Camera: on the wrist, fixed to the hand. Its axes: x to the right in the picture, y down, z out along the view.
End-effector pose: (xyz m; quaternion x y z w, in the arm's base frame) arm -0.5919 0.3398 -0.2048 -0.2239 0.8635 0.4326 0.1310
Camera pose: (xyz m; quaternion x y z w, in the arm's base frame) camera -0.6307 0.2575 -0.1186 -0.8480 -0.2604 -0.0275 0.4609
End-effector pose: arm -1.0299 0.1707 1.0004 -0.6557 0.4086 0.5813 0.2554
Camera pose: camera -0.9940 0.0509 1.0090 -0.4051 -0.7172 -0.1676 0.5416
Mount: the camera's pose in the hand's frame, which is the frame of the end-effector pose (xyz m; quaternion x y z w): 0.0199 0.0355 -0.1186 -0.0968 -0.0591 -0.9935 0.0135
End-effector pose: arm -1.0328 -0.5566 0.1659 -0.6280 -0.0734 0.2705 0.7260
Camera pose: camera -0.9738 -0.6481 0.1037 0.0102 -0.6940 -0.6876 0.2134
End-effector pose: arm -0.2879 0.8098 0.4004 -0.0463 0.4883 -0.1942 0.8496
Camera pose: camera -0.3694 0.8482 0.3132 0.5794 0.0708 0.7966 0.1571
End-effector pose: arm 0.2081 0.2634 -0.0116 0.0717 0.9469 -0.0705 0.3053
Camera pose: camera 0.1311 0.3211 0.0688 0.9735 -0.0728 0.2168 0.0030
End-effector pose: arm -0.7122 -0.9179 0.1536 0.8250 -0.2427 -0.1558 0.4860
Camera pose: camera -0.6460 -0.8573 0.2411 -0.1960 -0.8027 0.5572 0.0827
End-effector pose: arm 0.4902 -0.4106 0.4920 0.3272 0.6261 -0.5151 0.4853
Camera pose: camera 0.4841 -0.2892 0.4614 0.6950 -0.3547 0.4478 0.4365
